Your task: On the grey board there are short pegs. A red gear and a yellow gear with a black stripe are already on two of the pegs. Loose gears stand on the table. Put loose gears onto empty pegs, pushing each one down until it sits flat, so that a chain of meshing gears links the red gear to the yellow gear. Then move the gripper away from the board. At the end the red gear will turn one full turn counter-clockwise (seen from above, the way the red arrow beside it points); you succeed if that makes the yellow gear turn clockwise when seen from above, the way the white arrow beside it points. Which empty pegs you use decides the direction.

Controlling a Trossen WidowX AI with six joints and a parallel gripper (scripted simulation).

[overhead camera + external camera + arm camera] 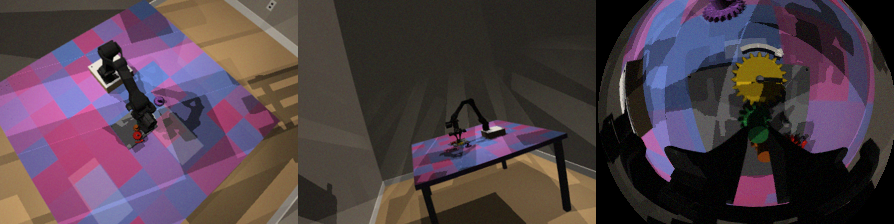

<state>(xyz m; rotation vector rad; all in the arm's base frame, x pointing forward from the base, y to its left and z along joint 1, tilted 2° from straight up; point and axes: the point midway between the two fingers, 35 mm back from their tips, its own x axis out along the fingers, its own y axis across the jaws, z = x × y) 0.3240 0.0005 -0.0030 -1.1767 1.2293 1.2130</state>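
Right now the green gear is 10 mm below my gripper tip. The rest, counted from my gripper tip: grey board: 40 mm to the right, 30 mm below, 10 mm behind; yellow gear: 50 mm to the left, 20 mm below; orange gear: 30 mm to the right, 20 mm below, 10 mm ahead.
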